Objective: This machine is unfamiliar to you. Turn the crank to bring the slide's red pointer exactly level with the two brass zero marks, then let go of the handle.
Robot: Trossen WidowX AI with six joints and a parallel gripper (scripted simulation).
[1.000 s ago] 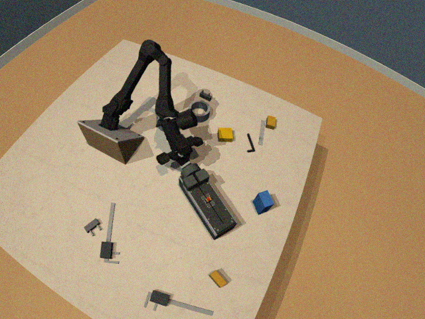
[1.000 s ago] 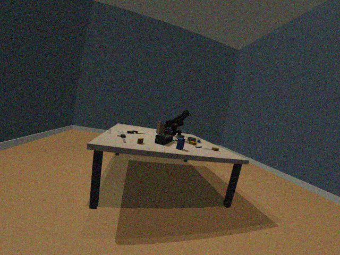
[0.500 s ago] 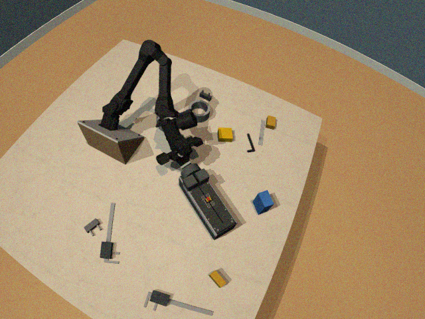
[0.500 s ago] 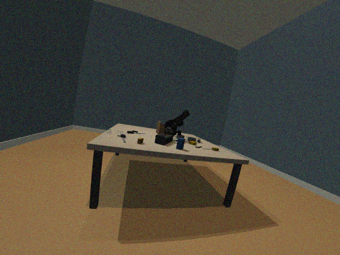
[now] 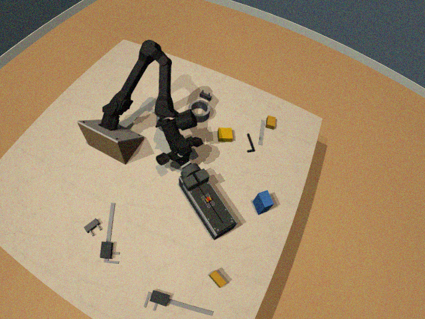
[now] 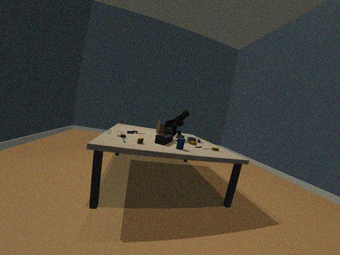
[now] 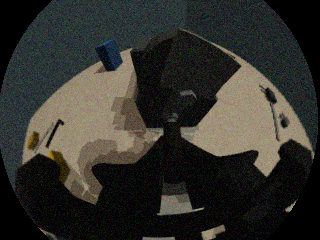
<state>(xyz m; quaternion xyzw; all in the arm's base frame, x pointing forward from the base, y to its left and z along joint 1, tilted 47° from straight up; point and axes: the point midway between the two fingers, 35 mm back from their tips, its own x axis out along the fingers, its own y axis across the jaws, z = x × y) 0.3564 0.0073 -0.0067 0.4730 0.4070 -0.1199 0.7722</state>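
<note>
Right now the crank handle is 2 cm behind my gripper tip, 1 cm to the left of it and 3 cm above it. Also, from my gripper tip: yellow block 8 cm ahead, 24 cm to the left, 2 cm below; then red pointer 13 cm ahead, 10 cm to the right, 5 cm above; then black hex key 20 cm ahead, 24 cm to the left, 3 cm below.
</note>
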